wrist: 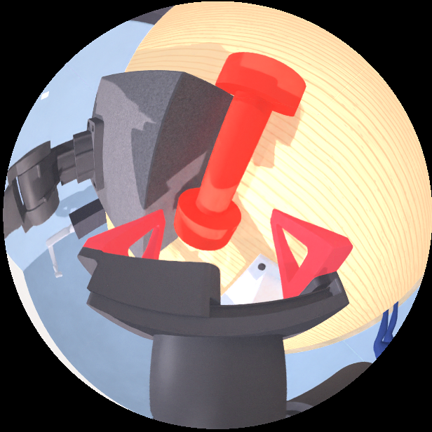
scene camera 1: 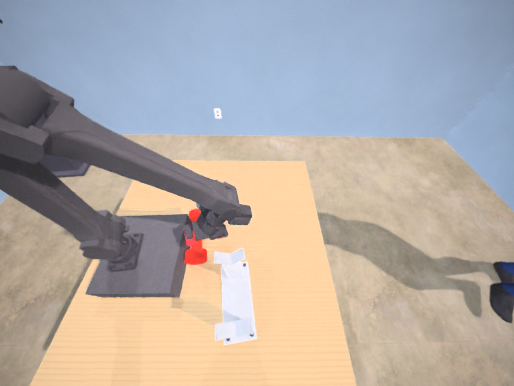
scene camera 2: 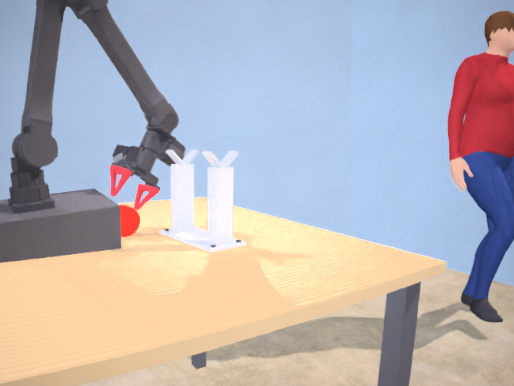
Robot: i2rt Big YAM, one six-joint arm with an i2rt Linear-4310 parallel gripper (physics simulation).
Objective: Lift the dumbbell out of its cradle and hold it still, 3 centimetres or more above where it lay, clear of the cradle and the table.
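Places are measured from the arm's base along level axes (x back, y left, z down), in millimetres.
Where they show: gripper, fingertip midpoint: [scene camera 1: 200, 241] [scene camera 2: 124, 202]; arm's base, origin of the base link: [scene camera 1: 127, 252] [scene camera 2: 31, 206].
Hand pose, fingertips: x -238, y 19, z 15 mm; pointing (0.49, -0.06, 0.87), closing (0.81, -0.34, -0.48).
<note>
Things, the pixels of their centre, and the offset from my fingertips. Level surfaces: height alone.
- red dumbbell, body centre: [scene camera 2: 111, 215] [scene camera 1: 197, 235] dx +23, dy +40, dz +38 mm
- white cradle, body centre: [scene camera 2: 200, 195] [scene camera 1: 234, 294] dx -117, dy -188, dz -32 mm
- wooden table, its level: dz +76 mm
The red dumbbell [scene camera 1: 196, 256] [scene camera 2: 130, 221] [wrist: 230, 155] lies low at the table, outside the cradle, close along the side of the dark base block; whether they touch is unclear. The block hides part of it in scene camera 2. My gripper [scene camera 1: 202, 240] [scene camera 2: 125, 201] [wrist: 217, 215] is open and empty, tilted above the dumbbell. In the wrist view the dumbbell's nearer end shows between the fingertips, and its handle runs up and right beyond them. The white cradle [scene camera 1: 237, 295] [scene camera 2: 220, 205] [wrist: 270, 280] stands upright with two empty V-topped posts.
The dark base block [scene camera 1: 150, 260] [scene camera 2: 60, 230] [wrist: 125, 115] stands on the wooden table [scene camera 1: 300, 310] [scene camera 2: 325, 260] [wrist: 350, 165] beside the dumbbell. The cradle's posts rise on the other side, near the gripper. A person [scene camera 2: 487, 115] stands beyond the table.
</note>
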